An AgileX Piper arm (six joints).
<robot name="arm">
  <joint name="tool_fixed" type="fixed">
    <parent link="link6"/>
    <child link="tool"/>
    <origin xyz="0 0 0" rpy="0 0 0"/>
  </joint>
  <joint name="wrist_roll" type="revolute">
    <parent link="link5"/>
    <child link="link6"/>
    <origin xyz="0 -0.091 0" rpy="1.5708 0 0"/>
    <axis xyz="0 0 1"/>
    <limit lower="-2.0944" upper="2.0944"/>
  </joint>
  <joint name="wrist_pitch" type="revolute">
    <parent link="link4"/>
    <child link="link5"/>
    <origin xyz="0 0 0" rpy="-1.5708 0 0"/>
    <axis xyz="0 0 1"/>
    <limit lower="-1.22" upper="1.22"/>
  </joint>
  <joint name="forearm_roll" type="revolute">
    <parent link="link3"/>
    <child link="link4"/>
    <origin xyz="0.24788 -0.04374 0" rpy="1.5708 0 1.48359"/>
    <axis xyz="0 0 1"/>
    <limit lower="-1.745" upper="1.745"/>
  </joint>
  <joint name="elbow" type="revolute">
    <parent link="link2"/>
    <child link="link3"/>
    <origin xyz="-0.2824 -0.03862 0" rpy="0 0 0"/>
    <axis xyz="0 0 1"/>
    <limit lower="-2.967" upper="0"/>
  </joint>
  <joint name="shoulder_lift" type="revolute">
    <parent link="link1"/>
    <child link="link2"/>
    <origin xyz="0 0 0" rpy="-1.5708 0 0"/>
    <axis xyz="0 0 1"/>
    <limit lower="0" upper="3.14"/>
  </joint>
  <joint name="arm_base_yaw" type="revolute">
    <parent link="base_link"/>
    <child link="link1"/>
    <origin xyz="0 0 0.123" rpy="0 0 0"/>
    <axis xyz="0 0 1"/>
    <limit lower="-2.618" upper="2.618"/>
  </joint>
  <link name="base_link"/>
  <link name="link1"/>
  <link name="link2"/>
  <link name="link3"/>
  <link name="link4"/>
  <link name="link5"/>
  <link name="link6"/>
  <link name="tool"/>
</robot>
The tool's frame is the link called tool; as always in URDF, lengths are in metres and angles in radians.
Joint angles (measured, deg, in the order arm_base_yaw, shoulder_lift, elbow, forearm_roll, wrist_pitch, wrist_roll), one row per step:
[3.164 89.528 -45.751 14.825 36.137 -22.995]
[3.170 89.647 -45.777 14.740 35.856 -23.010]
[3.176 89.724 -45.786 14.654 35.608 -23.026]
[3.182 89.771 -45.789 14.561 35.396 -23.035]
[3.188 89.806 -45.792 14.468 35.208 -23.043]
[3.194 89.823 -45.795 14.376 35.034 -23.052]
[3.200 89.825 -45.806 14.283 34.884 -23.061]
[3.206 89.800 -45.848 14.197 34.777 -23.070]
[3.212 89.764 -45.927 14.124 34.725 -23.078]
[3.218 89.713 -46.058 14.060 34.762 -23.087]
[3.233 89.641 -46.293 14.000 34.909 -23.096]
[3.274 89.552 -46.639 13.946 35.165 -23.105]
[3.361 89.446 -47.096 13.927 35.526 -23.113]
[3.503 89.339 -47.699 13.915 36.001 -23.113]
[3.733 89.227 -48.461 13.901 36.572 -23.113]
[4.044 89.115 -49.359 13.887 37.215 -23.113]
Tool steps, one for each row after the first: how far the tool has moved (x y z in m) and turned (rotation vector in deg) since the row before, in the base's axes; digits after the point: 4 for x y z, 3 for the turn. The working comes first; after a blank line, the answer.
Tool pose at each row, in the base's axes (x y z in m, rotation vector in deg; the steps are taken from these numbers as rounded here):
[0.2692 0.0286 0.1793 -21.739 161.683 10.796]
[0.2698 0.0285 0.1790 -21.785 161.517 10.608]
[0.2703 0.0284 0.1787 -21.843 161.356 10.428]
[0.2706 0.0283 0.1786 -21.907 161.206 10.255]
[0.2710 0.0282 0.1785 -21.976 161.065 10.092]
[0.2712 0.0281 0.1785 -22.050 160.919 9.932]
[0.2715 0.0280 0.1785 -22.129 160.772 9.778]
[0.2718 0.0280 0.1789 -22.211 160.606 9.640]
[0.2721 0.0279 0.1794 -22.291 160.442 9.530]
[0.2725 0.0279 0.1801 -22.383 160.293 9.454]
[0.2732 0.0280 0.1814 -22.508 160.119 9.409]
[0.2740 0.0283 0.1831 -22.687 159.914 9.399]
[0.2751 0.0289 0.1854 -22.915 159.670 9.454]
[0.2764 0.0298 0.1882 -23.227 159.378 9.552]
[0.2782 0.0312 0.1917 -23.683 158.996 9.680]
[0.2802 0.0331 0.1959 -24.267 158.530 9.833]

[0.0006 -0.0001 -0.0003 -0.104 -0.187 0.018]
[0.0005 -0.0001 -0.0003 -0.101 -0.180 0.027]
[0.0003 -0.0001 -0.0001 -0.099 -0.168 0.031]
[0.0004 -0.0001 -0.0001 -0.095 -0.157 0.035]
[0.0002 -0.0001 0.0000 -0.093 -0.161 0.039]
[0.0003 -0.0001 0.0000 -0.090 -0.161 0.044]
[0.0003 0.0000 0.0004 -0.076 -0.176 0.048]
[0.0003 -0.0001 0.0005 -0.058 -0.170 0.050]
[0.0004 0.0000 0.0007 -0.039 -0.150 0.061]
[0.0007 0.0001 0.0013 -0.018 -0.167 0.089]
[0.0008 0.0003 0.0017 0.004 -0.188 0.132]
[0.0011 0.0006 0.0023 0.048 -0.212 0.175]
[0.0013 0.0009 0.0028 0.074 -0.245 0.241]
[0.0018 0.0014 0.0035 0.090 -0.315 0.349]
[0.0020 0.0019 0.0042 0.104 -0.380 0.446]

